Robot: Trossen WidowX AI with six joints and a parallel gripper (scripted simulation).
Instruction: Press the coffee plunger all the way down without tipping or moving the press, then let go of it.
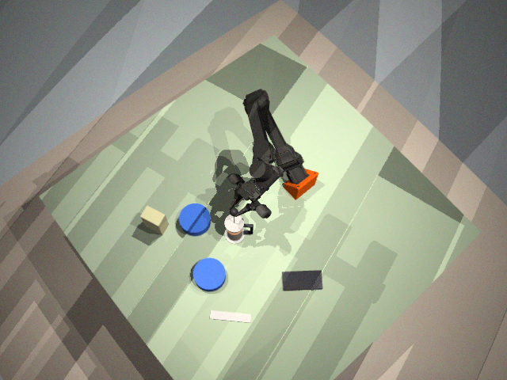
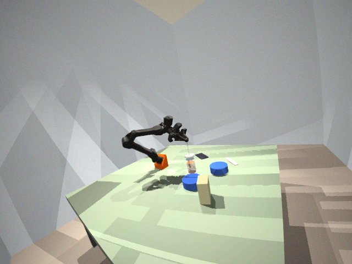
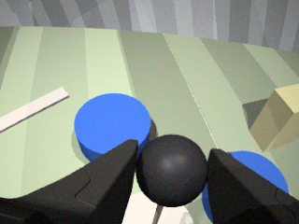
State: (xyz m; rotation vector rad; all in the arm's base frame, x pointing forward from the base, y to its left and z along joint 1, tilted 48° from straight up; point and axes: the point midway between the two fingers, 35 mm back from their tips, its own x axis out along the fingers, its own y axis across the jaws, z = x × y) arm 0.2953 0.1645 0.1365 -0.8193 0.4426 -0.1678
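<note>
Right now my gripper tip is 13 cm above the coffee press, 2 cm past it and 1 cm to the right of it. Round my gripper tip: dark flat plate (30 cm to the left, 25 cm below, 10 cm behind).
</note>
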